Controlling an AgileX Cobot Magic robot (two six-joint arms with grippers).
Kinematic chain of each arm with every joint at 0, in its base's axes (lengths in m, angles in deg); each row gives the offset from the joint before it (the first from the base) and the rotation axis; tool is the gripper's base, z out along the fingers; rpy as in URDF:
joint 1: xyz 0 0 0.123 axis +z
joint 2: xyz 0 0 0 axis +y
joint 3: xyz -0.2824 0 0.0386 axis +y
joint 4: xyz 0.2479 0 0.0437 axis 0.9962 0 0.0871
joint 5: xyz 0 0 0 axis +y
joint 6: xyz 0.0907 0 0.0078 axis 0.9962 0 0.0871
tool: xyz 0 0 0 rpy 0 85 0
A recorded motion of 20 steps. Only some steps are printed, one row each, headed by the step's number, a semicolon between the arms.
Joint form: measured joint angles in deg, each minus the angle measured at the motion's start. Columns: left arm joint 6, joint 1, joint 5, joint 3, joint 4, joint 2; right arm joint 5, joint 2, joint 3, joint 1, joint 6, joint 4.
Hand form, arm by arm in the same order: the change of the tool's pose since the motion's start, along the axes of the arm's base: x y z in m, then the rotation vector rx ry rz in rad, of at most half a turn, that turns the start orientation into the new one. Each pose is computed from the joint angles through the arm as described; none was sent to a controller.
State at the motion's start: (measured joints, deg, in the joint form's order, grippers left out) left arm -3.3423 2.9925 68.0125 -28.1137 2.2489 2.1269; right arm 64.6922 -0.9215 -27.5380 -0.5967 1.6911 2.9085
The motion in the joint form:
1: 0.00 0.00 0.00 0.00 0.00 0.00; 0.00 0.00 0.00 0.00 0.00 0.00
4: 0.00 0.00 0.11 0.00 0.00 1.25; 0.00 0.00 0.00 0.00 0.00 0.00
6: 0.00 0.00 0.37 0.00 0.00 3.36; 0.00 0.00 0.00 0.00 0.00 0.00
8: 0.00 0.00 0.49 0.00 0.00 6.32; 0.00 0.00 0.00 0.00 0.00 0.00
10: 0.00 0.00 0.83 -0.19 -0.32 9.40; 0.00 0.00 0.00 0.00 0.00 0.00
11: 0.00 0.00 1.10 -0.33 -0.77 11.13; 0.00 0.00 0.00 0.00 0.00 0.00
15: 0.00 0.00 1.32 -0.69 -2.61 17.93; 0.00 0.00 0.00 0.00 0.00 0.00
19: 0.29 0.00 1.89 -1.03 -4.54 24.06; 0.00 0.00 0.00 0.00 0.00 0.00
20: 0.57 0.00 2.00 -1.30 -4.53 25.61; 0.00 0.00 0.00 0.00 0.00 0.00
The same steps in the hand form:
1: 0.0000 0.0000 0.0000 0.0000 0.0000 0.0000; 0.0000 0.0000 0.0000 0.0000 0.0000 0.0000
4: 0.0030 0.0002 -0.0001 -0.0013 0.0237 0.0001; 0.0000 0.0000 0.0000 0.0000 0.0000 0.0000
6: 0.0079 0.0004 -0.0004 -0.0035 0.0650 0.0002; 0.0000 0.0000 0.0000 0.0000 0.0000 0.0000
8: 0.0151 0.0008 -0.0009 -0.0064 0.1187 0.0003; 0.0000 0.0000 0.0000 0.0000 0.0000 0.0000
10: 0.0222 0.0007 -0.0011 -0.0144 0.1747 -0.0020; 0.0000 0.0000 0.0000 0.0000 0.0000 0.0000
11: 0.0260 0.0002 -0.0013 -0.0232 0.2068 -0.0052; 0.0000 0.0000 0.0000 0.0000 0.0000 0.0000
15: 0.0423 -0.0016 -0.0033 -0.0593 0.3212 -0.0171; 0.0000 0.0000 0.0000 0.0000 0.0000 0.0000
19: 0.0564 -0.0038 -0.0067 -0.0946 0.4304 -0.0305; 0.0000 0.0000 0.0000 0.0000 0.0000 0.0000
20: 0.0600 -0.0036 -0.0069 -0.0929 0.4548 -0.0335; 0.0000 0.0000 0.0000 0.0000 0.0000 0.0000

